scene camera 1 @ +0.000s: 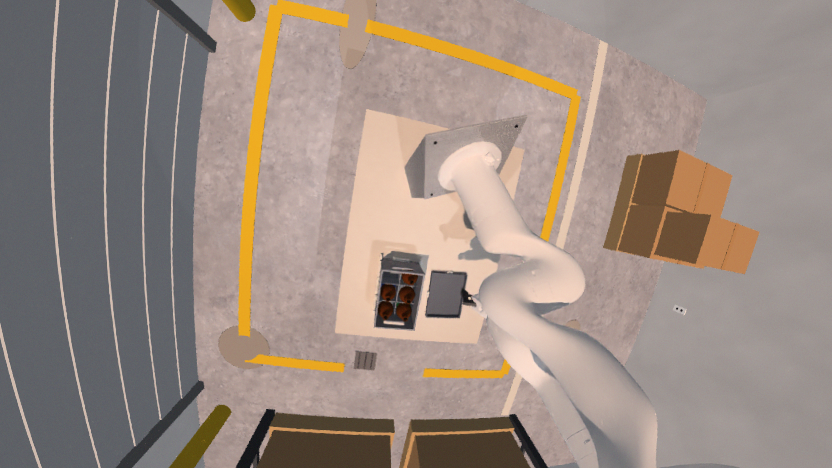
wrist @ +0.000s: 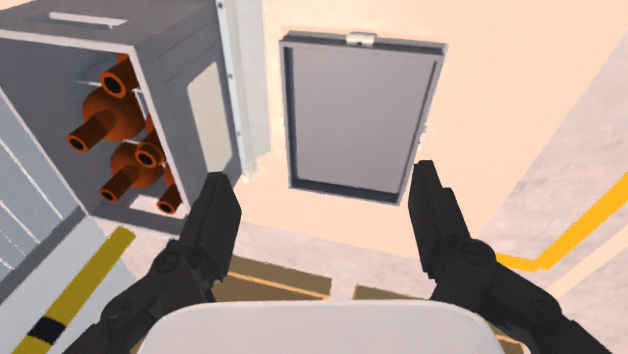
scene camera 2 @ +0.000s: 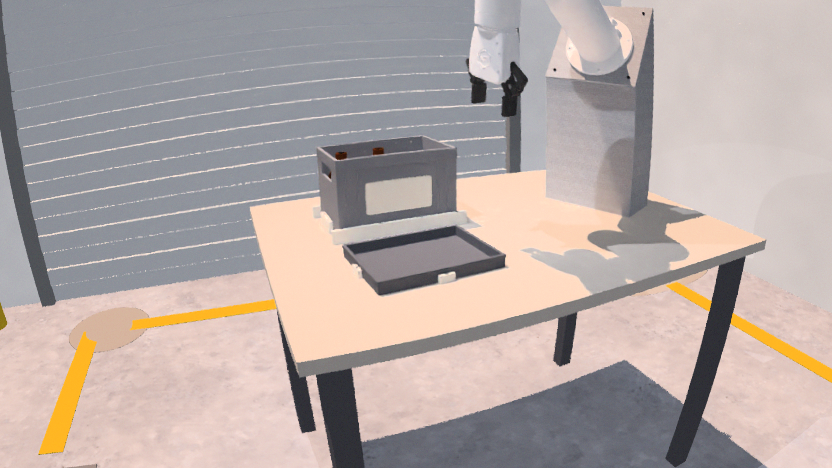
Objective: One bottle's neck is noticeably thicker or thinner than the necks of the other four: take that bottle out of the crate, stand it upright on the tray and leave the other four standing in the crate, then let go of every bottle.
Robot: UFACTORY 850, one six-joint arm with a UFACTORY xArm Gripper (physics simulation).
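The grey crate (scene camera 1: 401, 265) (scene camera 2: 445, 174) (wrist: 167, 85) stands on the table and holds several brown bottles upright. In the wrist view, one bottle neck (wrist: 113, 84) at the top of the group has the widest-looking mouth; perspective may add to this. The other necks (wrist: 77, 142) (wrist: 146, 156) (wrist: 108, 194) (wrist: 167, 205) look slimmer. The wide-looking bottle (scene camera 1: 409, 278) is alone in its row at the robot-base end. The dark tray (scene camera 1: 446, 293) (scene camera 2: 427, 256) (wrist: 360, 120) lies empty beside the crate. My gripper (scene camera 1: 467, 296) (scene camera 2: 493, 108) (wrist: 320, 186) is open and empty, high above the table, beyond the tray's side away from the crate.
White strips (scene camera 2: 401, 225) run along the crate's foot, between it and the tray. Small white clips (scene camera 2: 446, 277) sit at the tray's edges. The robot's pedestal (scene camera 1: 416, 168) (scene camera 2: 593, 139) stands at the far end of the table (scene camera 1: 357, 232) (scene camera 2: 337, 325). Cardboard boxes (scene camera 1: 686, 235) stand off the table.
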